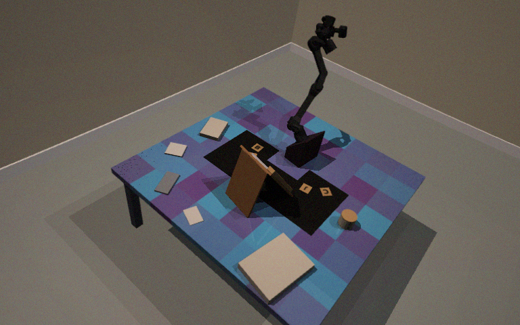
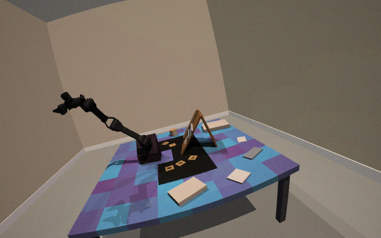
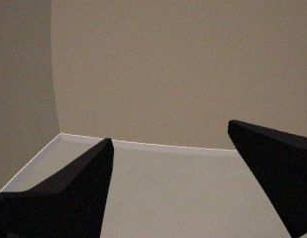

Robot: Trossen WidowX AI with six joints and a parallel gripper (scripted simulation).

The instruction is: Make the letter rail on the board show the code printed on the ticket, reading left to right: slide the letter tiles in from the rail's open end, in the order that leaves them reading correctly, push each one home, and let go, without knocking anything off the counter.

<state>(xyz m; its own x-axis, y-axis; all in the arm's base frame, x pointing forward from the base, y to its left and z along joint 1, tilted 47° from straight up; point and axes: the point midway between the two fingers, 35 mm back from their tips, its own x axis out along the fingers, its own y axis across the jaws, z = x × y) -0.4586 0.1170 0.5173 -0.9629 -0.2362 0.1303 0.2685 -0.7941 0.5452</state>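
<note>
My gripper tip is now 70 cm short of the tan letter tile, 15 cm to the right of it and 60 cm above it. Also, from my gripper tip: ticket (77 cm ahead, 39 cm to the left, 52 cm below); then black mat (66 cm ahead, 34 cm to the left, 61 cm below); then grey card (122 cm ahead, 7 cm to the left, 60 cm below).
</note>
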